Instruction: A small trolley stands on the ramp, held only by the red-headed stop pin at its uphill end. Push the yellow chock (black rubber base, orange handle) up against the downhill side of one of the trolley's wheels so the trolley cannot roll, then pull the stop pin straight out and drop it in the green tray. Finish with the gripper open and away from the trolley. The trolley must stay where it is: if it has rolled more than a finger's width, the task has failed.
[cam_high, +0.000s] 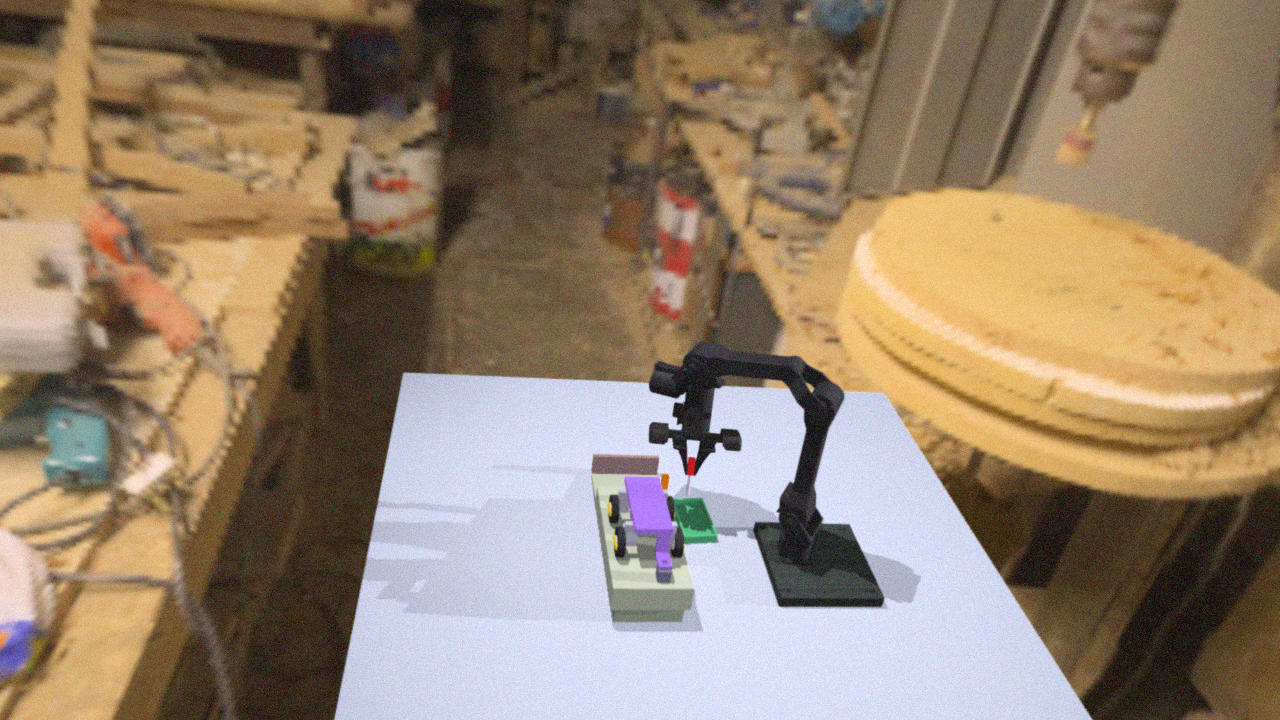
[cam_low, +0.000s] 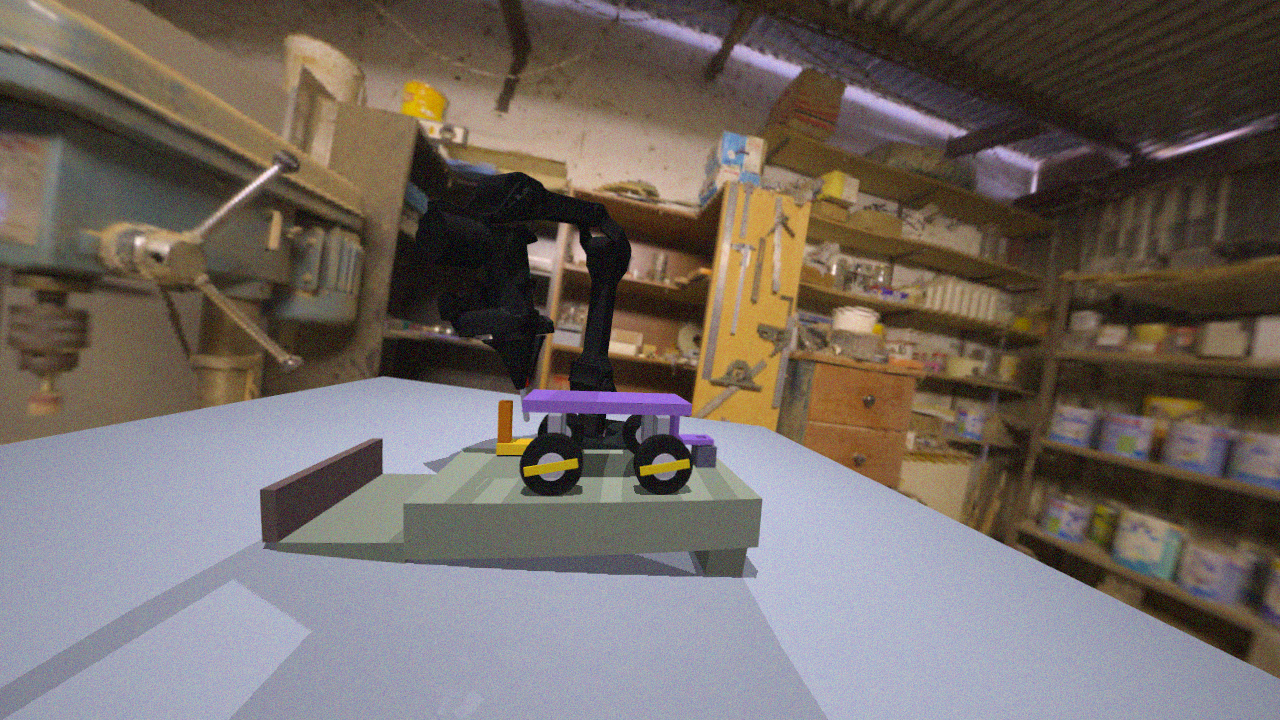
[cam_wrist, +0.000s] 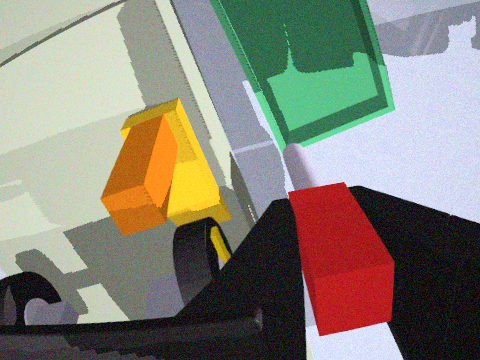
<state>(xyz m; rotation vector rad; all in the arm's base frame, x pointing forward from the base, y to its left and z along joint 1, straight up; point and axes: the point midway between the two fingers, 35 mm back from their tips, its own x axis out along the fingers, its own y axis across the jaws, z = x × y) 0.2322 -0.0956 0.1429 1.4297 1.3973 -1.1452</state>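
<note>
Right now my gripper tip is right at the red-headed stop pin. Round my gripper tip: yellow chock 5 cm ahead, 2 cm to the left, 5 cm below; then purple trolley 9 cm ahead, 12 cm to the left, 2 cm below; then green tray 3 cm behind, 14 cm below.
</note>
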